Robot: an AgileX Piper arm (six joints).
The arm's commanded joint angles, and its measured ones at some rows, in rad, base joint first. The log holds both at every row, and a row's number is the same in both.
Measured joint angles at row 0:
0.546 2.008 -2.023 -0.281 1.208 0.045
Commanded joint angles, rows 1 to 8:
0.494 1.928 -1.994 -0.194 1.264 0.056
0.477 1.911 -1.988 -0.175 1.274 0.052
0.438 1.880 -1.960 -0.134 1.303 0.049
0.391 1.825 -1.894 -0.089 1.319 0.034
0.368 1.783 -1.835 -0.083 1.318 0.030
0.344 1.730 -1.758 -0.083 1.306 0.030
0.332 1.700 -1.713 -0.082 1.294 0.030
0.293 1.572 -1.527 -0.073 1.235 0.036
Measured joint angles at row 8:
0.319 1.654 -1.638 -0.086 1.211 0.036
